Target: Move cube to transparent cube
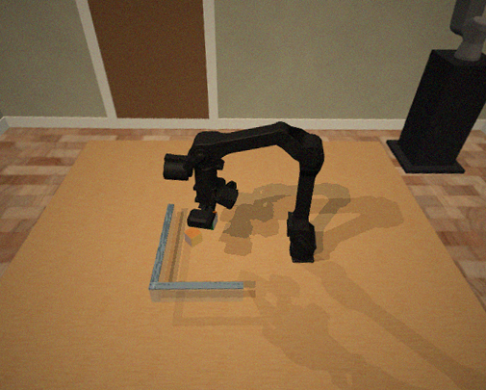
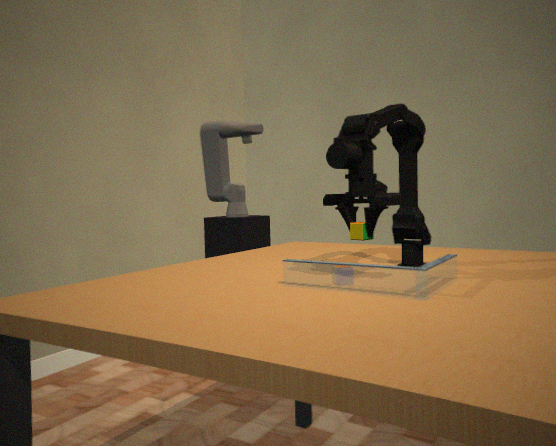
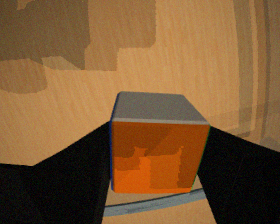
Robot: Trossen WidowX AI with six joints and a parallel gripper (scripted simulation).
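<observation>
Right now the transparent cube is 6 cm ahead of my hand, 2 cm to the right of it and 12 cm below it.
</observation>
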